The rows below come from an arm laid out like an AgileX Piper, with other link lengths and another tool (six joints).
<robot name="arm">
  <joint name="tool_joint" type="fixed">
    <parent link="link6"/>
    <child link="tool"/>
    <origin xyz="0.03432 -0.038 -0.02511" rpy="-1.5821 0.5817 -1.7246"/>
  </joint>
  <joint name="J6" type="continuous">
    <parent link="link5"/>
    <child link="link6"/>
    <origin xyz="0.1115 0 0.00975" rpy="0 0 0"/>
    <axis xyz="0.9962 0 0.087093"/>
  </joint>
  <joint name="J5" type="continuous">
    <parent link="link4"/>
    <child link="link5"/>
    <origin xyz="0 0 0" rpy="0 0 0"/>
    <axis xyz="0 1 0"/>
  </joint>
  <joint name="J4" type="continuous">
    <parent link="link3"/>
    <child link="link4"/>
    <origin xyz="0.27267 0 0.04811" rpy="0 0 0"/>
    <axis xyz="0.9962 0 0.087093"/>
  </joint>
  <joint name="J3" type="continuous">
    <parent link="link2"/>
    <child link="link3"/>
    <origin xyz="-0.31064 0 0.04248" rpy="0 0 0"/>
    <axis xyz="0 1 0"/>
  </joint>
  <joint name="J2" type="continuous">
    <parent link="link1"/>
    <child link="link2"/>
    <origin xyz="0 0 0" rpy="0 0 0"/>
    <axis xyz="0 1 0"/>
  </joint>
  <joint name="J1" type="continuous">
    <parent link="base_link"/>
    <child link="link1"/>
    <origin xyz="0 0 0.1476" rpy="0 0 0"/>
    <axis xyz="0 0 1"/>
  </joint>
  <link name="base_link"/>
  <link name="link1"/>
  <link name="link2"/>
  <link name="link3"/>
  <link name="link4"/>
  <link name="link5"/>
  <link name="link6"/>
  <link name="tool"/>
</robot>
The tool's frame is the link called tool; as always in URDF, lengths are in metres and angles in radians. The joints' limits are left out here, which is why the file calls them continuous.
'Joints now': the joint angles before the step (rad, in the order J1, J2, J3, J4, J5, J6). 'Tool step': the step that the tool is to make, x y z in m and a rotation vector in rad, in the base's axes. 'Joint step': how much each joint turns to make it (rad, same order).
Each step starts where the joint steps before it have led.
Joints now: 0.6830 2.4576 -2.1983 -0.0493 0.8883 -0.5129
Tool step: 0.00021 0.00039 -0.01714 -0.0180 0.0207 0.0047
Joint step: 0.0000 0.0278 0.0011 0.0018 -0.0016 -0.0057
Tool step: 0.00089 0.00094 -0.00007 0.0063 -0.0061 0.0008
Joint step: 0.0000 0.0011 0.0000 0.0013 -0.0098 -0.0007
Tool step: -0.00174 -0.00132 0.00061 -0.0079 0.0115 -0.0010
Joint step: 0.0000 -0.0028 0.0000 0.0013 0.0167 0.0000
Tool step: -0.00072 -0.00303 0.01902 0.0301 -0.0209 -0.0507
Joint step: 0.0000 -0.0318 0.0000 -0.0195 -0.0007 0.0617
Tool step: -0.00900 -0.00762 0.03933 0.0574 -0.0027 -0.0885
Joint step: 0.0000 -0.0730 -0.0001 -0.0075 0.0402 0.1006
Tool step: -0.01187 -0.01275 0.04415 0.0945 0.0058 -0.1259
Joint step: -0.0080 -0.0857 0.0000 0.0039 0.0386 0.1366
